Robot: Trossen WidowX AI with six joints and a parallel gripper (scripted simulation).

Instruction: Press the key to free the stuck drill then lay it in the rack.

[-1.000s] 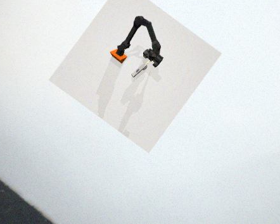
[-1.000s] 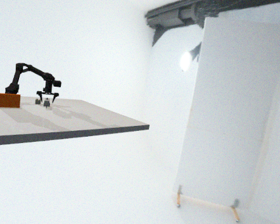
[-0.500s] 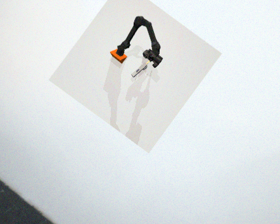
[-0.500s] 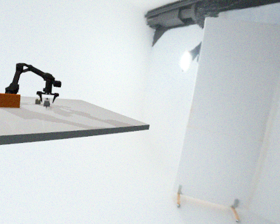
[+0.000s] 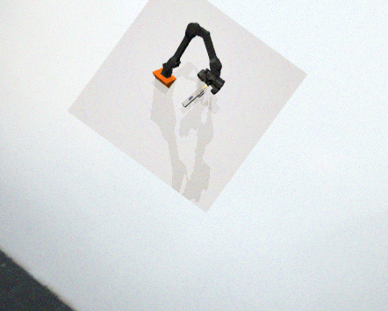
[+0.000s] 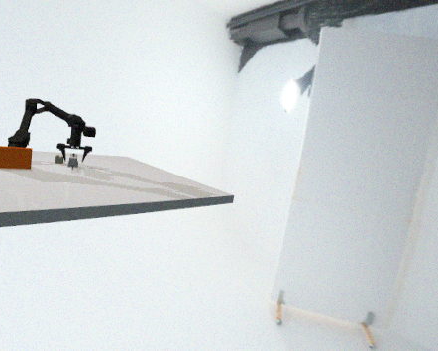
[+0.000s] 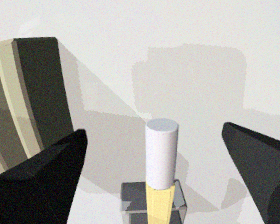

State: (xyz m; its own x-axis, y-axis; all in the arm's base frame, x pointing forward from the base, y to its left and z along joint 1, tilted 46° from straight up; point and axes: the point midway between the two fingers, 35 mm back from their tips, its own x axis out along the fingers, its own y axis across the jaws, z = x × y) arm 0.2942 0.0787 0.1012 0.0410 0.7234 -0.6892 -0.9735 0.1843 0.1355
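My gripper tip is now 1 cm past the drill, 4 cm to the left of it and 3 cm below it. Round my gripper tip: key 4 cm behind, 16 cm to the right, 4 cm above; then rack 7 cm behind, 4 cm to the left, 1 cm above; then grey block 3 cm behind, 14 cm to the right, 3 cm above.
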